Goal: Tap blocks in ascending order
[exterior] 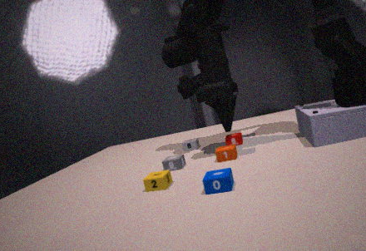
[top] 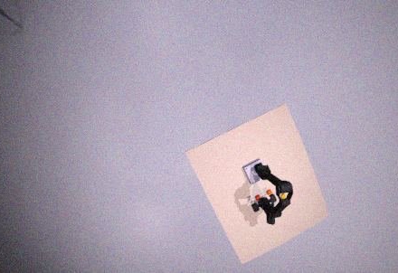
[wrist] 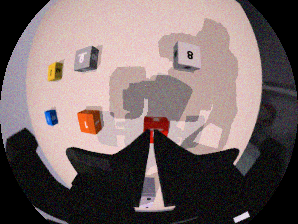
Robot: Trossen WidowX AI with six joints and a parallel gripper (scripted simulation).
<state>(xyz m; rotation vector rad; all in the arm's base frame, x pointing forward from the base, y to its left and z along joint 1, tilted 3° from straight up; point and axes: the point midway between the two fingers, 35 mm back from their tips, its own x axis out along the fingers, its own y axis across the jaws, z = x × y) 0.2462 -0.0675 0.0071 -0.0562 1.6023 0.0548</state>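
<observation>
Now: gripper tip 10 mm past the red block, 10 mm to the left of it and 20 mm above it. Round my gripper tip: orange block marked 1 (10 mm behind, 100 mm to the left, 20 mm below); then white block marked 8 (100 mm ahead, 40 mm to the right, 20 mm below); then grey block (90 mm ahead, 110 mm to the left, 20 mm below).
</observation>
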